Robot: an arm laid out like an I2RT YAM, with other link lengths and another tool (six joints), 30 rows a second.
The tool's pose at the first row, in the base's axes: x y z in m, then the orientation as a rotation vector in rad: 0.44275 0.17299 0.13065 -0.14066 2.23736 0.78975
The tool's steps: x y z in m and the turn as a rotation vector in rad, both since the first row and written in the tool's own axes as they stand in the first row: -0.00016 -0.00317 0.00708 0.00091 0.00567 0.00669; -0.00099 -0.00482 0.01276 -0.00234 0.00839 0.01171; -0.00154 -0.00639 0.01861 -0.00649 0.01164 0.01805; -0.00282 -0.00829 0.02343 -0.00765 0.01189 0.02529; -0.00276 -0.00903 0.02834 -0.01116 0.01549 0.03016; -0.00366 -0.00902 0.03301 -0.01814 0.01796 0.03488; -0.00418 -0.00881 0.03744 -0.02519 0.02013 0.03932; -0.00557 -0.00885 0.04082 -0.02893 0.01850 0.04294
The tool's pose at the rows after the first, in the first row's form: 0.44827 0.17452 0.12542 -0.13520 2.24458 0.79283; 0.45291 0.17638 0.12215 -0.13234 2.24711 0.79945; 0.45743 0.17843 0.11864 -0.12865 2.25009 0.80786; 0.46195 0.17952 0.11601 -0.12124 2.25153 0.81307; 0.46518 0.18178 0.11299 -0.11901 2.25471 0.82001; 0.46871 0.18437 0.11113 -0.11814 2.25547 0.83070; 0.47175 0.18704 0.10923 -0.11749 2.25583 0.84130; 0.47484 0.18878 0.10837 -0.11456 2.25366 0.84731
